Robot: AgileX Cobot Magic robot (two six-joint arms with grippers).
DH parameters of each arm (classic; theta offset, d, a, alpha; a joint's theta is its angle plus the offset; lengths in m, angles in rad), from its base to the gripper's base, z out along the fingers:
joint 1: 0 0.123 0 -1.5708
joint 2: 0.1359 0 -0.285 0
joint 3: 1.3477 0 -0.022 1.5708
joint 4: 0 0.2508 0 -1.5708
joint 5: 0 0 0.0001 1.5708
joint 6: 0 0.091 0 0
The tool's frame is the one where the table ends.
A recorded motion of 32 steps. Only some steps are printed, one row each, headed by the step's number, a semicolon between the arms.
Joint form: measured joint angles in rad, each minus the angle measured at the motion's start. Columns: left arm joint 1, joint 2, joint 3, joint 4, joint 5, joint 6; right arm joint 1, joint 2, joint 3, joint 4, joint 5, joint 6.
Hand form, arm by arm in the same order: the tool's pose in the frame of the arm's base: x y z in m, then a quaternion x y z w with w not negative. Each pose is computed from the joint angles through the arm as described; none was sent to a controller.
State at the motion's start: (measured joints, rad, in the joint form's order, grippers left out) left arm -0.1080 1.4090 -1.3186 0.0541 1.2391 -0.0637; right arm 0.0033 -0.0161 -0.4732 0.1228 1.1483 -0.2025
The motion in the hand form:
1: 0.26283 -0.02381 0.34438 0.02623 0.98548 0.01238 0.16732; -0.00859 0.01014 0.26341 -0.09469 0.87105 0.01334 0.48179
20: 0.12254 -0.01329 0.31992 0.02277 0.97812 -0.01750 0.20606; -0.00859 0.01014 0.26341 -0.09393 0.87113 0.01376 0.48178
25: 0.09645 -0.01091 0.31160 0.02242 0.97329 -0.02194 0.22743; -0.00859 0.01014 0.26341 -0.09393 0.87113 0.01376 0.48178
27: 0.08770 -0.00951 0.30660 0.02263 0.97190 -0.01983 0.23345; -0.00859 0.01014 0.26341 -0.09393 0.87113 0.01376 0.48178
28: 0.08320 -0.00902 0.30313 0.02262 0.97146 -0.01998 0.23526; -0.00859 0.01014 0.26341 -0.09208 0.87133 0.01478 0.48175
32: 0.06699 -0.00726 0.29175 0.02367 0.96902 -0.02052 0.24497; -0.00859 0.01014 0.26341 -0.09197 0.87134 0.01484 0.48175
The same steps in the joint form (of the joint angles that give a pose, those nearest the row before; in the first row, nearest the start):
1: 0.0000 -0.0321 0.0258 0.0000 0.0018 0.0000; 0.0000 0.0000 0.0000 0.0000 0.0000 0.0000
20: 0.0000 -0.5751 0.4792 -0.0541 0.0078 0.0022; 0.0000 0.0000 0.0000 0.0000 0.0000 0.0018
25: 0.0001 -0.6976 0.5554 -0.0594 0.0096 0.0023; 0.0000 0.0000 0.0000 0.0000 0.0000 0.0018
27: 0.0000 -0.7411 0.5870 -0.0541 0.0097 0.0022; 0.0000 0.0000 0.0000 0.0000 0.0000 0.0018
28: 0.0000 -0.7638 0.6059 -0.0541 0.0097 0.0023; 0.0000 0.0000 0.0000 0.0000 0.0000 0.0060
32: 0.0001 -0.8494 0.6677 -0.0541 0.0135 0.0047; 0.0000 0.0000 0.0000 0.0000 0.0000 0.0063

